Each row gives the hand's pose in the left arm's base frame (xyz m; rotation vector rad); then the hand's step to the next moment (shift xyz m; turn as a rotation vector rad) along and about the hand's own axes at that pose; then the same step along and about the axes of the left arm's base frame.
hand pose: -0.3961 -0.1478 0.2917 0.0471 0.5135 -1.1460
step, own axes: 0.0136 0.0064 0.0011 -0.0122 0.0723 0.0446
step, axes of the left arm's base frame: 0.0102 -0.0093 -0.0061 0.0760 0.0281 0.0284
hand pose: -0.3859 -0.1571 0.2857 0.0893 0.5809 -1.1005
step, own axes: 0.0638 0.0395 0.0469 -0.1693 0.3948 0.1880
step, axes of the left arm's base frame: 0.0731 -0.0499 0.0005 0.3597 0.2561 0.1577
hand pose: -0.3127 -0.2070 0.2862 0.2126 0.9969 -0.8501
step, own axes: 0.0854 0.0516 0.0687 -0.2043 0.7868 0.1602
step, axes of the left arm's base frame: 0.1038 -0.0465 -0.0418 0.6120 0.5515 0.0884
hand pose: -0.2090 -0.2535 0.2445 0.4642 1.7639 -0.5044
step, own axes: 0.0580 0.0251 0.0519 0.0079 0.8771 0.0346
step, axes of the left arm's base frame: 0.0416 -0.0055 -0.0702 0.5115 0.7066 -0.0980
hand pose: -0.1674 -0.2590 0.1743 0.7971 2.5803 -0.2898
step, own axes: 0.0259 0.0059 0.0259 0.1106 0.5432 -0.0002
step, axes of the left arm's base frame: -0.0073 0.0093 -0.0352 0.2307 0.4961 -0.0892
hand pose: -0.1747 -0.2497 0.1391 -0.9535 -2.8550 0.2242
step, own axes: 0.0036 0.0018 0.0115 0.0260 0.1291 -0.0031
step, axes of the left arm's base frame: -0.0037 0.0024 -0.0114 0.0556 0.1180 -0.0182
